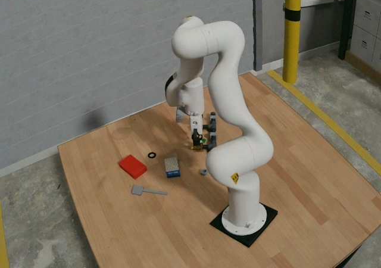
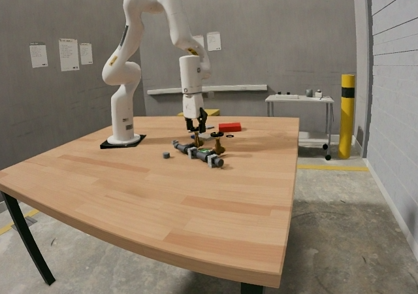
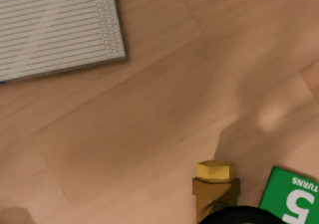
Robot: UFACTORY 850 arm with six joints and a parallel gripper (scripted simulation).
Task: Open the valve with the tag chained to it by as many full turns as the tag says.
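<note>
Right now my hand is 5 cm short of the green tag, 3 cm to the left of it and 9 cm above it. From my hand the other things lie so: red block (33 cm to the left, 8 cm below); then grey paddle-shaped tool (16 cm behind, 30 cm to the left, 9 cm below); then blue-and-grey box (7 cm behind, 15 cm to the left, 8 cm below).
</note>
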